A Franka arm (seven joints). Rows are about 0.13 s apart.
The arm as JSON. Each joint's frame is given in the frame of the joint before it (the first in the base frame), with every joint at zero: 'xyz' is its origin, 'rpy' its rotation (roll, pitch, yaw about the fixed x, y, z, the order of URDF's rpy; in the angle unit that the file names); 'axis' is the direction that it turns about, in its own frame. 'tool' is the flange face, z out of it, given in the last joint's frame.
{
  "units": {
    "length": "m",
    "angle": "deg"
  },
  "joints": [
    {
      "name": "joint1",
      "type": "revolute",
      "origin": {
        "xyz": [
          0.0,
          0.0,
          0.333
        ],
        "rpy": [
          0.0,
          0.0,
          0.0
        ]
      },
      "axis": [
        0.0,
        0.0,
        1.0
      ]
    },
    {
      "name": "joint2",
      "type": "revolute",
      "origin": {
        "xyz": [
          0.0,
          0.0,
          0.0
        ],
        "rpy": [
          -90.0,
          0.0,
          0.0
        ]
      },
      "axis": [
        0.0,
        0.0,
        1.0
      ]
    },
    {
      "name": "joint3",
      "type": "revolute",
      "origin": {
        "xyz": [
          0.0,
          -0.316,
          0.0
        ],
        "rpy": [
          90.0,
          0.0,
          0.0
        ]
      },
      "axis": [
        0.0,
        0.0,
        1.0
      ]
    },
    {
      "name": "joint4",
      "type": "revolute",
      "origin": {
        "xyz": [
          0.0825,
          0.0,
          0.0
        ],
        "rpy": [
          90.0,
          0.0,
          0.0
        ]
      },
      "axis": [
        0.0,
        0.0,
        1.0
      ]
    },
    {
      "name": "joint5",
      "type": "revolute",
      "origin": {
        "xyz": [
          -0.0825,
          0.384,
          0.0
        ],
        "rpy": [
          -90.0,
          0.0,
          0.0
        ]
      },
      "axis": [
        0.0,
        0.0,
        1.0
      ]
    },
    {
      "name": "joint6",
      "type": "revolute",
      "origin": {
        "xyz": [
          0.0,
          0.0,
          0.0
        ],
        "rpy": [
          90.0,
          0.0,
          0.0
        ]
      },
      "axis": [
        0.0,
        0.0,
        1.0
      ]
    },
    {
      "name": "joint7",
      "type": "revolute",
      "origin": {
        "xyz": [
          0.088,
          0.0,
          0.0
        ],
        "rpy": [
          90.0,
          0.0,
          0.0
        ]
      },
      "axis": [
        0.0,
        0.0,
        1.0
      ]
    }
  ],
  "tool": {
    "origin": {
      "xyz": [
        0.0,
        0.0,
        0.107
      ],
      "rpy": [
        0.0,
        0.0,
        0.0
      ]
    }
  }
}
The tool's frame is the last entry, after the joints.
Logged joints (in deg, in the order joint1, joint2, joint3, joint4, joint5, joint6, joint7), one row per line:
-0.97, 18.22, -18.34, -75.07, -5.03, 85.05, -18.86
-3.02, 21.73, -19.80, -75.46, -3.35, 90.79, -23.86
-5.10, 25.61, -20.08, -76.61, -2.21, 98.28, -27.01
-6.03, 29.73, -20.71, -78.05, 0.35, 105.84, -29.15
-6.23, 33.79, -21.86, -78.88, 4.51, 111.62, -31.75
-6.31, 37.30, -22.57, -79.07, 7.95, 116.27, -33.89
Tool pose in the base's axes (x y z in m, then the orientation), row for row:
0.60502, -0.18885, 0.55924, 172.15, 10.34, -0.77
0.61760, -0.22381, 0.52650, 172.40, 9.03, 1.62
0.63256, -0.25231, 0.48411, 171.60, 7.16, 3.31
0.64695, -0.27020, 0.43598, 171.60, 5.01, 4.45
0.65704, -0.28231, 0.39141, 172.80, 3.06, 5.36
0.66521, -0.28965, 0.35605, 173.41, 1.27, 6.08
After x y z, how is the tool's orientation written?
As angles about the fixed x, y, z axes (roll, pitch, yaw), in degrees.
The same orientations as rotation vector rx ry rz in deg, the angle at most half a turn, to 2 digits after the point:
171.54, -0.09, -15.60
171.74, 3.33, -13.40
171.01, 5.73, -10.34
171.13, 7.20, -7.00
172.42, 8.36, -4.10
173.10, 9.30, -1.39

